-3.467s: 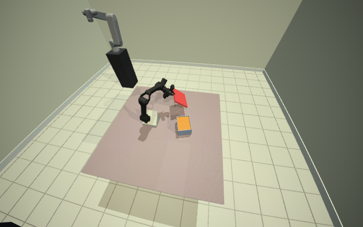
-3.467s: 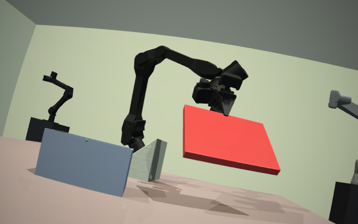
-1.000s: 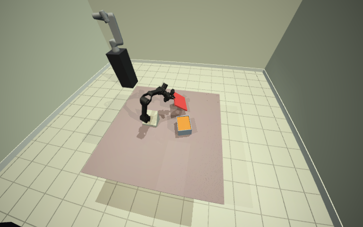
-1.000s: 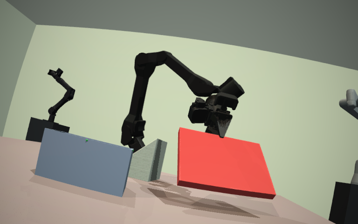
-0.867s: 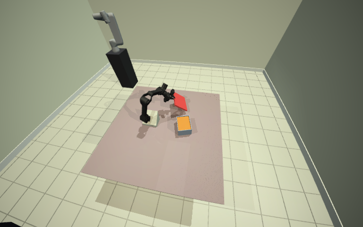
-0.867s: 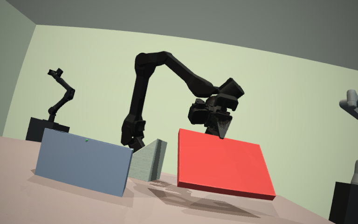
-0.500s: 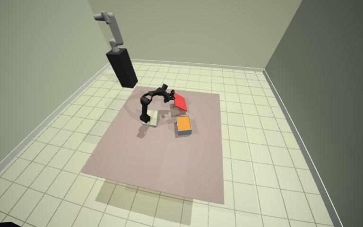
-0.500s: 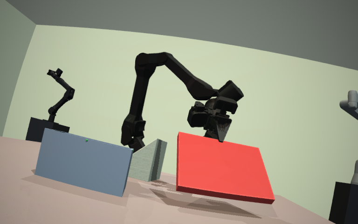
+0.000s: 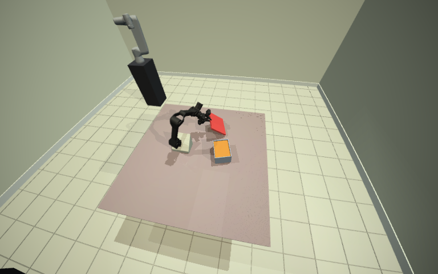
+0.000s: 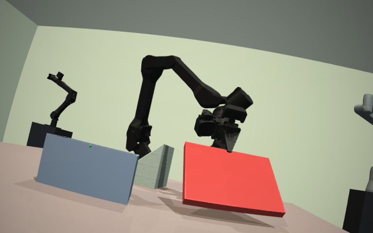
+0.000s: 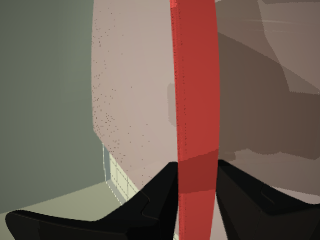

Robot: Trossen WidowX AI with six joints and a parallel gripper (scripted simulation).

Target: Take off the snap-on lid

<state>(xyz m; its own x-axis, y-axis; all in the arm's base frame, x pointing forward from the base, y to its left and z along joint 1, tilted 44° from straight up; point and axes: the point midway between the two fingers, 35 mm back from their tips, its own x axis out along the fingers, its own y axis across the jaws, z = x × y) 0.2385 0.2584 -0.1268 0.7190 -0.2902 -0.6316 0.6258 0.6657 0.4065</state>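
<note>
My gripper tip is 60 mm short of the red lid, 20 mm to the right of it and 50 mm above it. Also, from my gripper tip: storage box 160 mm ahead, 280 mm to the right, 100 mm below.
</note>
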